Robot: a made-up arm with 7 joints.
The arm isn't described. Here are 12 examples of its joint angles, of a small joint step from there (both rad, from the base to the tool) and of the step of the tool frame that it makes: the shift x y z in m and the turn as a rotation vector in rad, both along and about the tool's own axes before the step.
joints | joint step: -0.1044 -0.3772 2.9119 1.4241 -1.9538 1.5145 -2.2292 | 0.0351 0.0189 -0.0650 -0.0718 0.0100 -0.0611 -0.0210
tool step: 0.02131 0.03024 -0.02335 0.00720 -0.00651 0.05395
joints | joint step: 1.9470 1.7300 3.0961 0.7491 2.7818 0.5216 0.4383 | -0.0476 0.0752 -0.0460 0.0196 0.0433 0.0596 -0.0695
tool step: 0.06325 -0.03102 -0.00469 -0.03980 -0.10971 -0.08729
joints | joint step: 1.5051 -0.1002 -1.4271 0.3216 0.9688 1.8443 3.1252 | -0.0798 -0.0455 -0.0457 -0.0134 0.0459 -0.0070 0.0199
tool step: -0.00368 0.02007 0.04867 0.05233 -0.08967 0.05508
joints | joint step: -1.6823 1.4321 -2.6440 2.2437 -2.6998 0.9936 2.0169 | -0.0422 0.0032 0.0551 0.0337 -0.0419 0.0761 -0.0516
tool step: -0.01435 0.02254 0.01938 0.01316 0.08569 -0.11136
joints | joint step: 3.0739 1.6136 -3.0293 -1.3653 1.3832 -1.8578 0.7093 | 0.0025 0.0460 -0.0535 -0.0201 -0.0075 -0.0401 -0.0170
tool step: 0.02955 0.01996 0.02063 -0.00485 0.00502 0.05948
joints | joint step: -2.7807 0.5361 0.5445 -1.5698 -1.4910 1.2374 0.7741 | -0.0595 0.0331 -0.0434 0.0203 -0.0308 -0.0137 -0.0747
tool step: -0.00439 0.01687 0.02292 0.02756 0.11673 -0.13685
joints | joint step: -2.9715 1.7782 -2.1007 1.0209 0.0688 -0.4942 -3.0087 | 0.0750 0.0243 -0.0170 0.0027 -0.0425 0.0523 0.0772
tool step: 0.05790 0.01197 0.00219 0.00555 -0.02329 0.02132
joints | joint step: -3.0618 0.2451 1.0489 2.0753 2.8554 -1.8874 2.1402 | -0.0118 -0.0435 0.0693 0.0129 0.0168 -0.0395 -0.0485
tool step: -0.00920 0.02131 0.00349 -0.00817 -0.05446 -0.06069
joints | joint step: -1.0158 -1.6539 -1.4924 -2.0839 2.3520 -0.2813 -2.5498 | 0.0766 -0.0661 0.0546 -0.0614 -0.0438 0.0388 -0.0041
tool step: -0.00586 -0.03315 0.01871 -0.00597 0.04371 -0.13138
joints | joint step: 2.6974 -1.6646 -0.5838 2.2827 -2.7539 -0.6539 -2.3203 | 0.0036 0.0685 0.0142 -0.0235 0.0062 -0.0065 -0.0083
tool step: -0.00020 0.00249 -0.01633 -0.05104 0.00277 -0.01650
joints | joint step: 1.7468 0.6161 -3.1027 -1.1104 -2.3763 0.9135 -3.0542 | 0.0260 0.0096 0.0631 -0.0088 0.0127 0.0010 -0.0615
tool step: -0.03280 -0.02790 -0.02867 -0.05263 0.07522 -0.07477
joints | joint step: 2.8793 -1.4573 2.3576 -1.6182 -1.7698 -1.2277 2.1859 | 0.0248 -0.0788 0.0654 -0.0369 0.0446 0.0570 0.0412
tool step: -0.01457 0.00286 0.00883 -0.04378 0.15454 0.09704
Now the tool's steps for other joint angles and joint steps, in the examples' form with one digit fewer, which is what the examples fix.
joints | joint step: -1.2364 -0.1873 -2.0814 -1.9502 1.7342 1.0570 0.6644 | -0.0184 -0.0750 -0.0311 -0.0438 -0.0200 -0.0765 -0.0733
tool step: 0.0102 -0.0085 0.0016 -0.0409 0.0353 -0.1049
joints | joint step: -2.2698 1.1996 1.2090 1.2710 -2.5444 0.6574 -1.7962 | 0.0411 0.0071 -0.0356 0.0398 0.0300 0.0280 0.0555
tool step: -0.0255 -0.0409 0.0080 -0.0363 0.0510 0.0317
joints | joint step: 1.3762 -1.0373 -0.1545 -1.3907 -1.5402 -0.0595 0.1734 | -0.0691 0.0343 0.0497 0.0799 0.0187 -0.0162 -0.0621
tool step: -0.0170 0.0636 0.0123 0.1011 -0.0019 0.0279
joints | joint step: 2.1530 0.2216 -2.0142 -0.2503 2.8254 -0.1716 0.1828 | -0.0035 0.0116 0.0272 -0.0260 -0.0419 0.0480 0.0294
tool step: 0.0267 -0.0048 0.0030 -0.0072 -0.0779 0.0143
